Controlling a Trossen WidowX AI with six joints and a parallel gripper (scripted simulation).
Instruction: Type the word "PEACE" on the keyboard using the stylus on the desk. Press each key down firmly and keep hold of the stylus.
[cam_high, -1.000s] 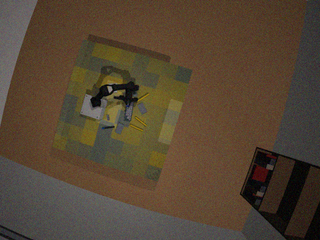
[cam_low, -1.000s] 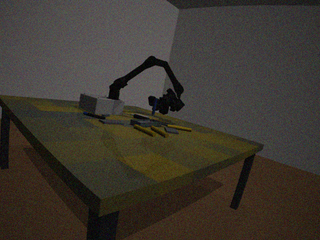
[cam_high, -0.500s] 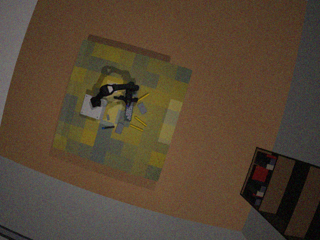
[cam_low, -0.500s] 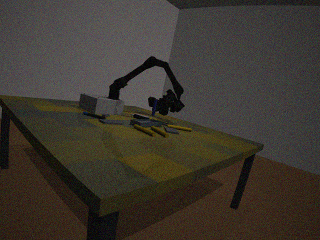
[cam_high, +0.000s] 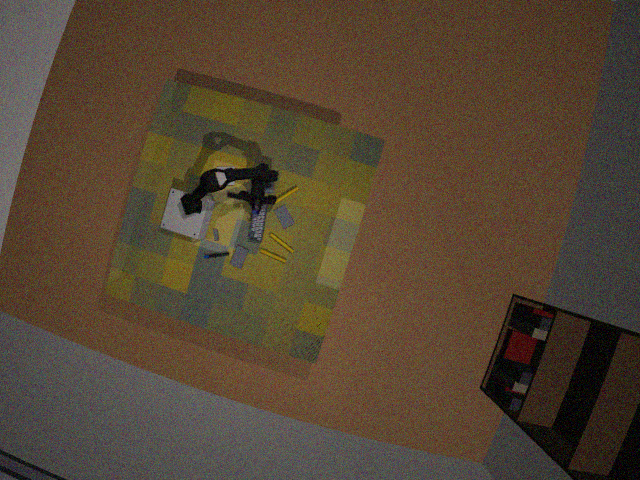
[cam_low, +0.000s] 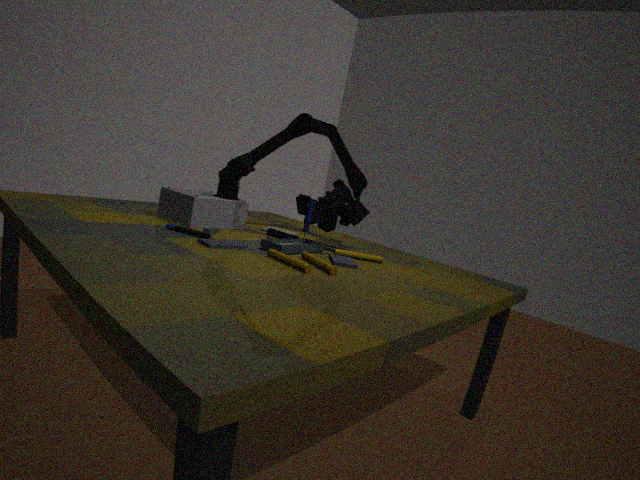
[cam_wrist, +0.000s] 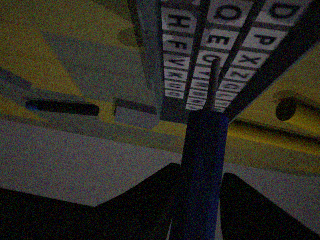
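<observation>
My gripper tip is now 1 cm above the blue stylus. From my gripper tip the other things lie so: grey stylus tip (5 cm below); then dark blue pen (24 cm behind, 26 cm to the right, 7 cm below).
</observation>
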